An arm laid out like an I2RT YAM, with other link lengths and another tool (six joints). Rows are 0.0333 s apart.
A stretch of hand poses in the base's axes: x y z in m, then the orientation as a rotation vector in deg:
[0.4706, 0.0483, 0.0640, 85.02, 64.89, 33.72]
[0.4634, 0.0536, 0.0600, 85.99, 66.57, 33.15]
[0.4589, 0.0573, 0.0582, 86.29, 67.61, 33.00]
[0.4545, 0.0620, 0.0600, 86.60, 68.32, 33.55]
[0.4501, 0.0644, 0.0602, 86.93, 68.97, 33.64]
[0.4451, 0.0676, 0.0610, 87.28, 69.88, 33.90]
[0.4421, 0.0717, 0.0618, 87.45, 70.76, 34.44]
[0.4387, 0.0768, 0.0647, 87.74, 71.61, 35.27]
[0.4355, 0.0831, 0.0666, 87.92, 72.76, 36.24]
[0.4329, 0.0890, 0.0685, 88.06, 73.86, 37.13]
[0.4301, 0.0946, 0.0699, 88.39, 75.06, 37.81]
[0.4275, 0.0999, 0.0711, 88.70, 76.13, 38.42]
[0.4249, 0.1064, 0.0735, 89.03, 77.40, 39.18]
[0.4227, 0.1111, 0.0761, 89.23, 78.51, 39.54]
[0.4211, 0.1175, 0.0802, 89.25, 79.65, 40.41]
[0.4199, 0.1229, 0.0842, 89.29, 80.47, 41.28]
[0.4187, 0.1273, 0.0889, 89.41, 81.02, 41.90]
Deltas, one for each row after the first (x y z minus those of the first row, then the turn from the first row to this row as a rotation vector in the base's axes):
[-0.0072, 0.0053, -0.0040, 0.49, 1.77, 0.48]
[-0.0117, 0.0090, -0.0058, 0.67, 2.64, 0.96]
[-0.0161, 0.0137, -0.0040, 1.22, 3.00, 1.60]
[-0.0205, 0.0161, -0.0038, 1.55, 3.52, 1.95]
[-0.0255, 0.0193, -0.0030, 1.98, 4.15, 2.55]
[-0.0285, 0.0234, -0.0022, 2.43, 4.56, 3.33]
[-0.0319, 0.0285, 0.0007, 3.12, 4.88, 4.19]
[-0.0351, 0.0348, 0.0026, 3.81, 5.29, 5.34]
[-0.0377, 0.0407, 0.0045, 4.44, 5.69, 6.43]
[-0.0405, 0.0463, 0.0059, 5.11, 6.32, 7.41]
[-0.0431, 0.0516, 0.0071, 5.72, 6.90, 8.28]
[-0.0457, 0.0581, 0.0095, 6.44, 7.55, 9.34]
[-0.0479, 0.0628, 0.0121, 6.85, 8.21, 10.13]
[-0.0495, 0.0692, 0.0162, 7.40, 8.60, 11.25]
[-0.0507, 0.0746, 0.0202, 7.94, 8.80, 12.16]
[-0.0519, 0.0790, 0.0249, 8.40, 8.96, 12.77]

